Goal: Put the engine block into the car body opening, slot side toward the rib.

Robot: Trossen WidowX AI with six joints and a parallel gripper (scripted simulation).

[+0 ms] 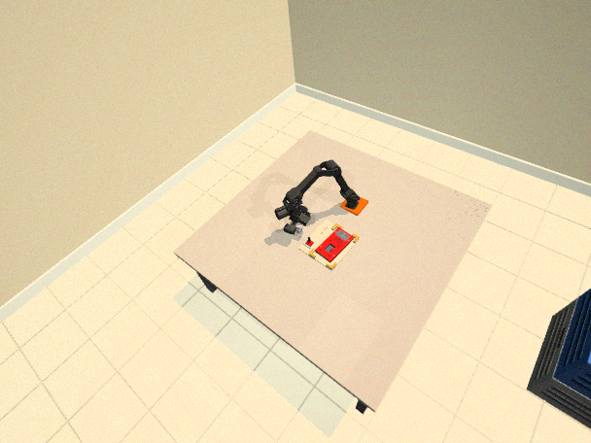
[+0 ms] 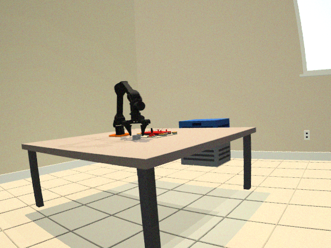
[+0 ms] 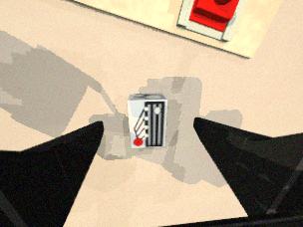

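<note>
Now: gripper tip 1 cm above the engine block.
</note>
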